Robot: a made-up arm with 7 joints. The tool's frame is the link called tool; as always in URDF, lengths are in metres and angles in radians. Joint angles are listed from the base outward.
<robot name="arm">
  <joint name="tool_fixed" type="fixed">
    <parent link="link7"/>
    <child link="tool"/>
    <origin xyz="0 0 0" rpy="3.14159 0 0"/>
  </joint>
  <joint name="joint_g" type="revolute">
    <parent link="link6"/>
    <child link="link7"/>
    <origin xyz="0 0 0.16" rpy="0 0 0"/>
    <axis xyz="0 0 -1"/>
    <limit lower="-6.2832" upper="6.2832"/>
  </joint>
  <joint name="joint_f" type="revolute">
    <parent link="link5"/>
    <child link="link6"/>
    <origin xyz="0 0 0.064" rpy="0 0 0"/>
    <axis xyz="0 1 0"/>
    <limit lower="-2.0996" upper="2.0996"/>
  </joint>
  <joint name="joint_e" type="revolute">
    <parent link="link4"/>
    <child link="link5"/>
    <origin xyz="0 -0.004 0.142" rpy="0 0 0"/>
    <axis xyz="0 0 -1"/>
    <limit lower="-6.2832" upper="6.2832"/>
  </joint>
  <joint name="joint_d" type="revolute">
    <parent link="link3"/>
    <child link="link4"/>
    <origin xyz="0 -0.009 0.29" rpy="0 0 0"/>
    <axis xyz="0 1 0"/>
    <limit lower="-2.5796" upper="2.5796"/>
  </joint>
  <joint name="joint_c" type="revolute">
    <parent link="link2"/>
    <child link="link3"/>
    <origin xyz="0 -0.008 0.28" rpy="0 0 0"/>
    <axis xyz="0 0 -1"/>
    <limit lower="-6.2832" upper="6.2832"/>
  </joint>
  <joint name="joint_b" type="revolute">
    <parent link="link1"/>
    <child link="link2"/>
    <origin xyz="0 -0.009 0.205" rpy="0 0 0"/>
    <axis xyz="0 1 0"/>
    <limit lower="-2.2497" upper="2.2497"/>
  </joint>
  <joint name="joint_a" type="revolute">
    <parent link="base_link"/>
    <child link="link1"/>
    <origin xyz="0 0 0.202" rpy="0 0 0"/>
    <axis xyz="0 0 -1"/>
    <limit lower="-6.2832" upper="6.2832"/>
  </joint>
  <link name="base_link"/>
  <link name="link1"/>
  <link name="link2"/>
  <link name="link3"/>
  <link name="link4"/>
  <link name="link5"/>
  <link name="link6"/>
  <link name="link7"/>
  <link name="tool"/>
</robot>
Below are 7 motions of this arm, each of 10 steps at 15 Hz.
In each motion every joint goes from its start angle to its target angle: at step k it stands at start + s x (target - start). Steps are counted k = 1, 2, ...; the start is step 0. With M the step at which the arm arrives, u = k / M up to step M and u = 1 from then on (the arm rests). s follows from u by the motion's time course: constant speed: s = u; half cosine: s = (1 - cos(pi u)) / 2; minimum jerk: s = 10 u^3 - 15 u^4 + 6 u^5.
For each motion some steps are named. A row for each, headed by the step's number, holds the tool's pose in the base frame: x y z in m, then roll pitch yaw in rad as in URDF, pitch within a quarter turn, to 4 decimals.
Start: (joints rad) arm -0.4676 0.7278 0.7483 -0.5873 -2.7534 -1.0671 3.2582
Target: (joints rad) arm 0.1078 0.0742 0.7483 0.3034 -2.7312 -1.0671 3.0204
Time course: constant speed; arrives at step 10
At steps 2, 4, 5, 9, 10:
2: 0.4575 0.0938 1.1588 2.4708 0.8209 -1.2965
4: 0.4069 -0.0123 1.1893 2.5046 0.9527 -1.4271
5: 0.3728 -0.0604 1.1996 2.5251 1.0208 -1.4844
9: 0.1927 -0.2037 1.2060 2.6887 1.3005 -1.6042
10: 0.1408 -0.2250 1.1989 2.7956 1.3693 -1.5612

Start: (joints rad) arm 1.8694 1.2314 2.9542 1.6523 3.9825 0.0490 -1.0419
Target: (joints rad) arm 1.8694 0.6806 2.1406 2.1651 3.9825 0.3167 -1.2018
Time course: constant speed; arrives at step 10
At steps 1, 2, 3, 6, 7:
1: -0.2089 -0.3060 0.9350 -2.9224 -0.5338 -1.6540
2: -0.2267 -0.2602 0.9360 -2.8438 -0.6442 -1.6499
3: -0.2436 -0.2175 0.9316 -2.7617 -0.7553 -1.6528
6: -0.2873 -0.1136 0.8928 -2.4479 -1.0849 -1.7433
7: -0.2989 -0.0882 0.8738 -2.2834 -1.1886 -1.8360

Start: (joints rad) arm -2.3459 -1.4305 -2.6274 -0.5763 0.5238 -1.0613 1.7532
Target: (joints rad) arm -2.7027 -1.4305 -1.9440 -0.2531 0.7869 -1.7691 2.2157
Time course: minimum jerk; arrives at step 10
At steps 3, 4, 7, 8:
3: 0.6683 -0.3204 0.6659 -2.1617 -0.7695 2.9656
4: 0.6937 -0.2752 0.6276 -1.9049 -0.7761 2.8459
7: 0.7268 -0.1536 0.5026 -1.1397 -0.6905 2.6346
8: 0.7257 -0.1355 0.4813 -1.0069 -0.6723 2.6263

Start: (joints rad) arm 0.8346 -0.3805 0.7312 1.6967 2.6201 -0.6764 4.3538
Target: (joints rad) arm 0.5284 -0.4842 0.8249 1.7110 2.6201 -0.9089 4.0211
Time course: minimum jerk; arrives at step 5
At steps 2, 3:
2: -0.0927 -0.1852 0.9057 0.5950 1.1462 2.8274
3: -0.0901 -0.1773 0.8950 0.1936 1.1915 2.5578

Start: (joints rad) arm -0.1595 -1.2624 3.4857 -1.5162 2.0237 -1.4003 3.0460
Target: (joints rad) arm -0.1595 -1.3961 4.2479 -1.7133 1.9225 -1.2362 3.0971
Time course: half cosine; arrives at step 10
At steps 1, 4, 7, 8, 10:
1: -0.5272 -0.3067 0.7639 1.4562 1.2760 2.7035
4: -0.5270 -0.3501 0.6915 1.0968 1.1018 2.3806
7: -0.5230 -0.3899 0.5715 0.8205 0.8368 2.2091
8: -0.5210 -0.3949 0.5394 0.7637 0.7719 2.1879
10: -0.5189 -0.3976 0.5113 0.7158 0.7164 2.1738

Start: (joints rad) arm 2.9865 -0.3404 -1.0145 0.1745 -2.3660 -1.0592 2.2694
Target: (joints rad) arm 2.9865 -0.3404 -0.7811 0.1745 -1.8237 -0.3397 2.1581
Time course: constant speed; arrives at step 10
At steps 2, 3, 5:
2: 0.1316 -0.0084 1.2684 -2.6725 0.5381 -1.9757
3: 0.1383 0.0022 1.2765 -2.7279 0.4717 -2.0573
5: 0.1553 0.0207 1.2899 -2.8299 0.3416 -2.2104

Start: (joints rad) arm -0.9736 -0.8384 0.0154 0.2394 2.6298 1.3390 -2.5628
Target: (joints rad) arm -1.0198 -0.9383 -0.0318 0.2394 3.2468 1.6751 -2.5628
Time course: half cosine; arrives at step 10
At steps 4, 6, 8, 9, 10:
4: -0.3157 -0.6206 0.8643 -0.6095 -0.9622 -1.1088
6: -0.3352 -0.6175 0.8256 -0.5495 -0.7867 -1.2704
8: -0.3490 -0.6109 0.7971 -0.5277 -0.6456 -1.3833
9: -0.3525 -0.6084 0.7896 -0.5247 -0.6060 -1.4140
10: -0.3536 -0.6075 0.7870 -0.5239 -0.5924 -1.4245

